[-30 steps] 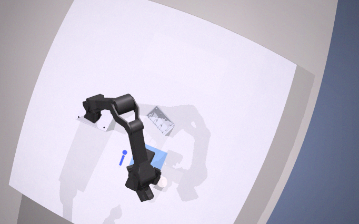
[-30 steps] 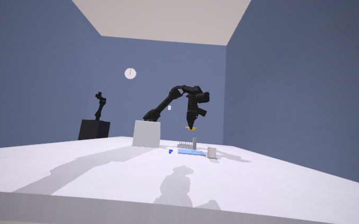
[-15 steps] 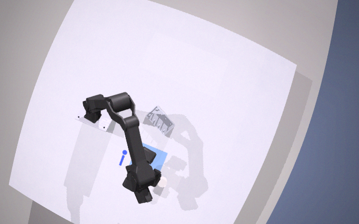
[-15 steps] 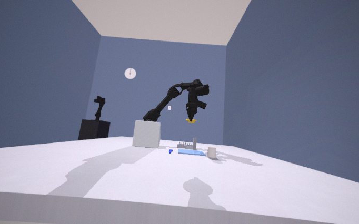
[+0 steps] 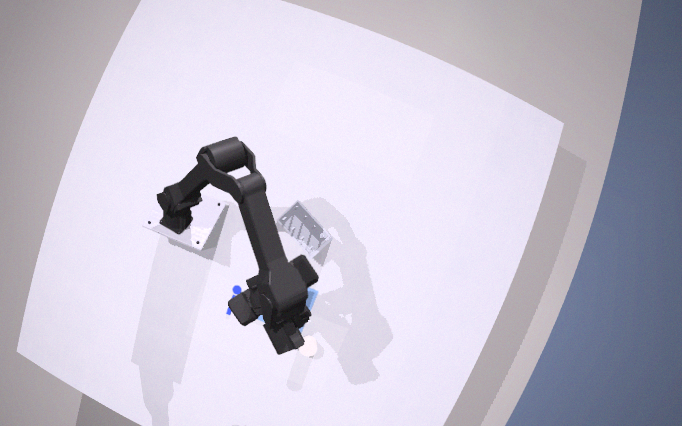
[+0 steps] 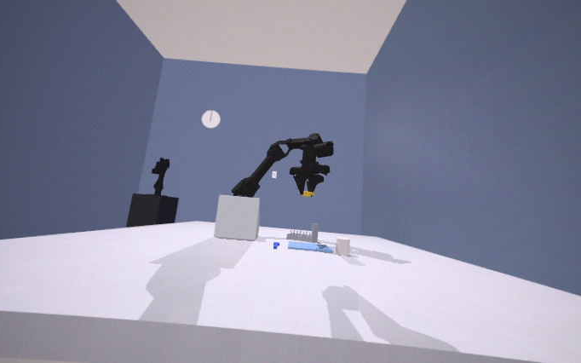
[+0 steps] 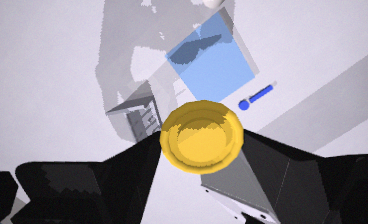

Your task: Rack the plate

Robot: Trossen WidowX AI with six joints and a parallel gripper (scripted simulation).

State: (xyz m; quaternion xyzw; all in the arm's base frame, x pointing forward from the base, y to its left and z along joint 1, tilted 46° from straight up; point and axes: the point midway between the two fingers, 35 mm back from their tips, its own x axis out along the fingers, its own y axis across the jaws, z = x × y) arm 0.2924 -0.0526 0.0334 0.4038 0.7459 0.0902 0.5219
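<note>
Right now the grey dish rack is 17 cm below my gripper tip and 13 cm to the left of it. Also, from my gripper tip: yellow plate 1 cm above; blue spoon 19 cm below, 11 cm to the right, 9 cm behind; light blue mat 19 cm below, 7 cm to the right, 2 cm ahead.
</note>
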